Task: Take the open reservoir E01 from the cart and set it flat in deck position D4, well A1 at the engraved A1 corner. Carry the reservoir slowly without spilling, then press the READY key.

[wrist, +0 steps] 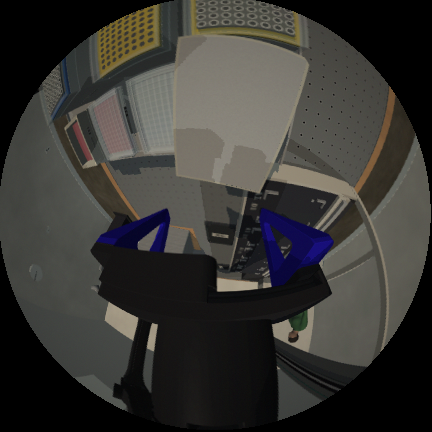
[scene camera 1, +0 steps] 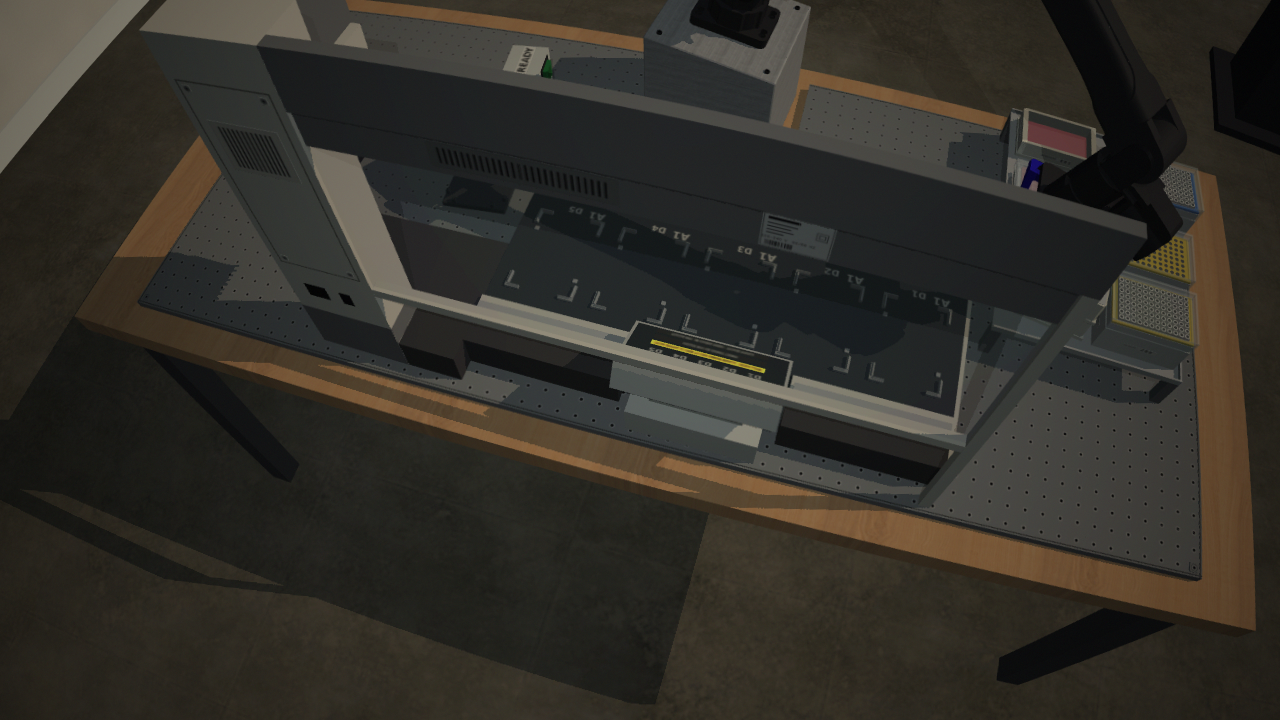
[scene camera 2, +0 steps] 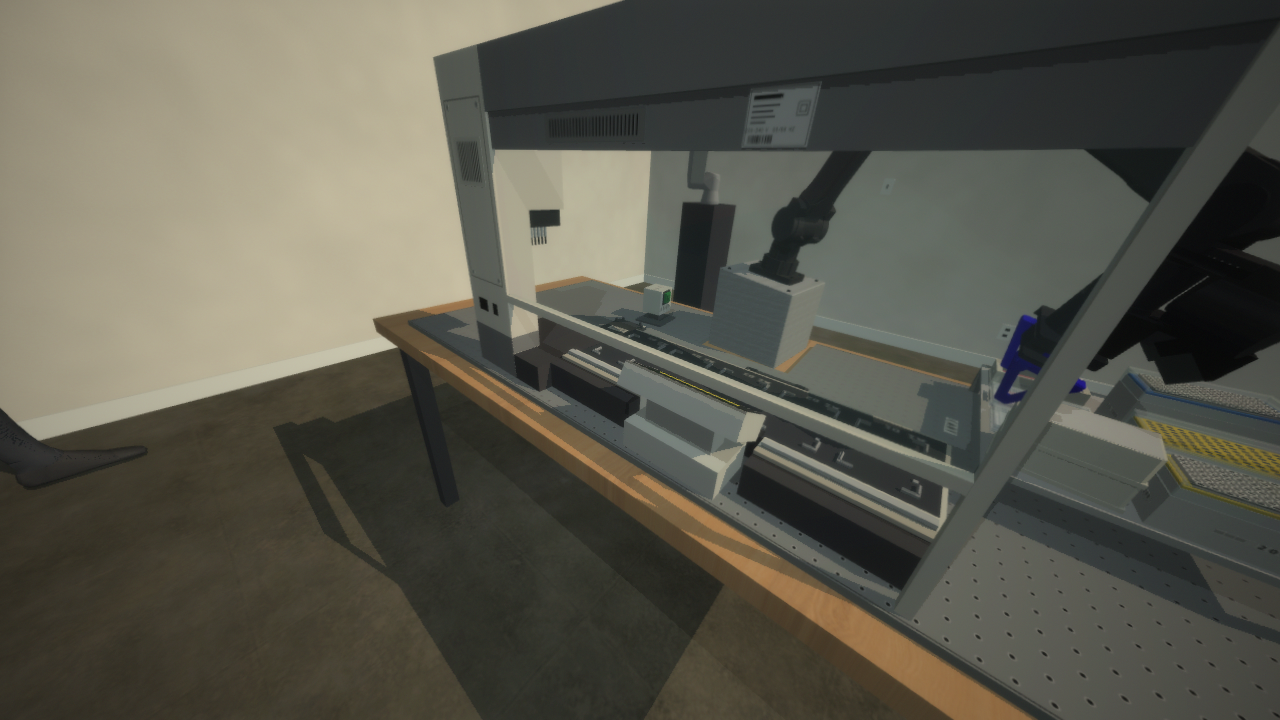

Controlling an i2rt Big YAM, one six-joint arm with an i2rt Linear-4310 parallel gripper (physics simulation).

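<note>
The open reservoir (scene camera 1: pixel 1058 137) (wrist: pixel 81 143), a pale tray with red liquid, sits at the back end of the cart; its label is unreadable. In the wrist view it lies left, well beyond the fingers. My gripper (scene camera 2: pixel 1041 389) (wrist: pixel 214 213) is open and empty, its blue fingers wide apart above the cart side. One blue finger (scene camera 1: pixel 1032 171) shows in scene camera 1, near the reservoir in the picture. Deck position D4 (scene camera 1: pixel 646 273) holds no labware between its corner brackets; its A1 engraving (scene camera 1: pixel 680 235) is at the back. The READY key (scene camera 1: pixel 526 61) (scene camera 2: pixel 657 298) stands behind the deck.
A large pale box (wrist: pixel 240 110) (scene camera 2: pixel 1100 443) is beside the gripper. Yellow tip racks (scene camera 1: pixel 1154 310) (wrist: pixel 129 37), a blue-edged rack (scene camera 1: pixel 1183 189) and a pink plate (wrist: pixel 112 125) stand nearby. The dark gantry beam (scene camera 1: pixel 716 161) spans above the deck; a slanted post (scene camera 1: pixel 1011 394) stands right.
</note>
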